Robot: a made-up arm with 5 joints.
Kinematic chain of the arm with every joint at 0, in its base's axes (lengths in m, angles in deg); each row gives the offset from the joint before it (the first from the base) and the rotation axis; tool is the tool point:
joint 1: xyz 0 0 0.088 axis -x
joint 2: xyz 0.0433 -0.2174 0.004 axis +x
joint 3: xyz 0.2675 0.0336 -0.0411 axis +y
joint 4: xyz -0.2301 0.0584 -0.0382 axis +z
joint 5: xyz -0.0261 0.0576 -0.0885 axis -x
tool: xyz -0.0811 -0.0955 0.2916
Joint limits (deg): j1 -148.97..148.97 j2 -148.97..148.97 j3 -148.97..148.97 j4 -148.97..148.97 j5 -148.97..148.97
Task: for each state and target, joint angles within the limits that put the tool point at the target. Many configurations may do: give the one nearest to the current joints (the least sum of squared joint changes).
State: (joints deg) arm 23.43 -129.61 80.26 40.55 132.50
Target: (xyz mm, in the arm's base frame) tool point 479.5 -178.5 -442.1
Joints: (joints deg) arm 13.65 -135.40 122.84 44.79 114.68
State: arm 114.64 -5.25 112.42 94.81 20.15
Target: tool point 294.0 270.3 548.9
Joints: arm 80.26 21.22 67.90 102.22 45.69
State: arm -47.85 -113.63 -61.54 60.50 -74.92
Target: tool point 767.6 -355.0 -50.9
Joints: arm -39.06 -116.83 -104.82 47.28 -137.37
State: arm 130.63 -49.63 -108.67 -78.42 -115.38
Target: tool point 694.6 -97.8 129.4
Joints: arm 148.97 -67.13 -148.46 -118.24 -148.97
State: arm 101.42 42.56 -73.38 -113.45 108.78
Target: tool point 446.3 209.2 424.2
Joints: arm 99.68 70.34 -120.09 -108.03 128.38
